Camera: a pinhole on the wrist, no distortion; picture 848 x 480 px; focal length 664.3 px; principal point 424.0 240.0 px. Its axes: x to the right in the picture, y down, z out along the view. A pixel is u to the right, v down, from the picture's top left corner.
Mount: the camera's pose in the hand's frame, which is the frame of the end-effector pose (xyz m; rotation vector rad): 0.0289 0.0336 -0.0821 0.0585 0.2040 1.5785
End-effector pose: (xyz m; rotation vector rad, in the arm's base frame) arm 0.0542 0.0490 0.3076 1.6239 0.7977 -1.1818
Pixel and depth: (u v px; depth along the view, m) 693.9 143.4 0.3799
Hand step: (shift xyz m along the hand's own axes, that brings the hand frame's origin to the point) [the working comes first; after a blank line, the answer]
In the camera's frame: 0.1544 -0.0552 0.3799

0.1430 0.2229 0.2677
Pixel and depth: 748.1 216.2 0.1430
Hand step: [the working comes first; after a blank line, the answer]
In the camera's frame: 0.0698 -0.0051 0.1430

0.0562 0.1164 0.0511
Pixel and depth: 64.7 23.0 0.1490
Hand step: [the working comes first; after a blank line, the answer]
In the camera's frame: -0.0806 -0.0487 0.1490

0.1032 -0.0325 0.0634
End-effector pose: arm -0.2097 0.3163 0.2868 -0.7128 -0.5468 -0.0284
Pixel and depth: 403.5 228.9 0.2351
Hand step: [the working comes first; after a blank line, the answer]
In the camera's frame: -0.0073 -0.0039 0.2351

0.0718 0.0483 0.1487
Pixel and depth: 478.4 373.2 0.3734
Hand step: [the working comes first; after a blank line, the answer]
In the camera's frame: 0.0306 0.0749 0.3734

0.0162 0.0984 0.2942
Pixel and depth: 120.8 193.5 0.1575
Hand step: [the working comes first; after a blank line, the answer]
In the camera's frame: -0.0719 -0.0110 0.1575

0.0673 -0.0233 0.0772
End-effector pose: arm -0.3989 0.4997 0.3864 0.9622 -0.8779 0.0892
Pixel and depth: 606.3 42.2 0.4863
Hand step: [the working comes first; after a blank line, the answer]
In the camera's frame: 0.1335 -0.1448 0.4863

0.2493 0.2124 0.3592
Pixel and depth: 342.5 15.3 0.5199
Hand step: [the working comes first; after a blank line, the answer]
In the camera's frame: -0.0638 -0.1759 0.5199

0.2895 0.0193 0.4049
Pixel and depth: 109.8 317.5 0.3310
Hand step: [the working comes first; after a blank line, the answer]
In the camera's frame: -0.1566 0.0386 0.3310

0.0487 -0.0917 0.2635
